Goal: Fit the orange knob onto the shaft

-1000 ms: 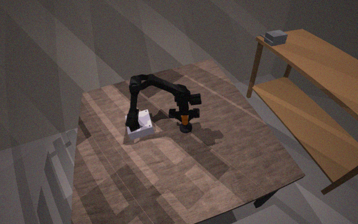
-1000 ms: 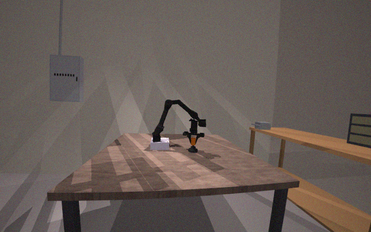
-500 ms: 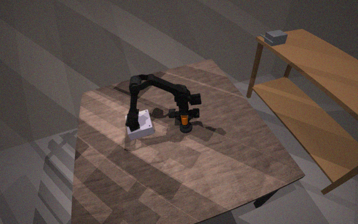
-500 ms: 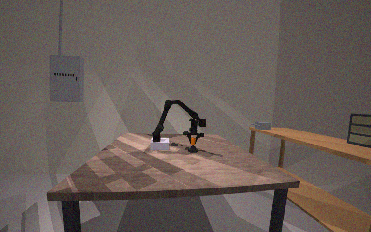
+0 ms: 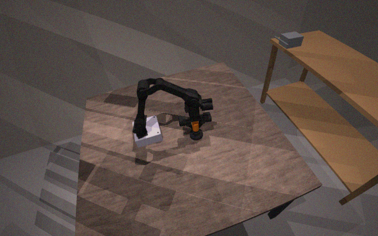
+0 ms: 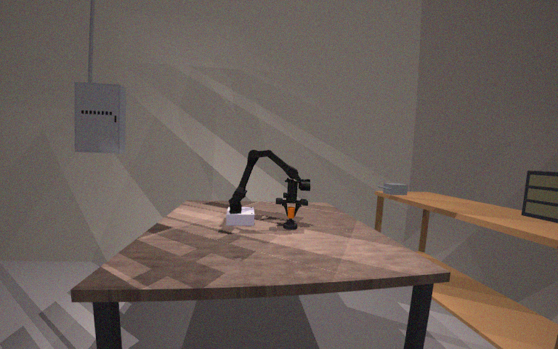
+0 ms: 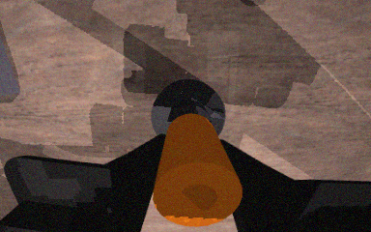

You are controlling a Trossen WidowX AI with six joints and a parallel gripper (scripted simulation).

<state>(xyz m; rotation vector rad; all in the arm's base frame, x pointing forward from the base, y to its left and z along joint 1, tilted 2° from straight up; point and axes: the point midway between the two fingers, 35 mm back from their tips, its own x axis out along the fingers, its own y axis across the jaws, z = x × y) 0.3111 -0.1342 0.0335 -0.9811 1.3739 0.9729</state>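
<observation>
My gripper tip is 20 mm below the orange knob. Also, from my gripper tip: round pedestal 40 mm below.
</observation>
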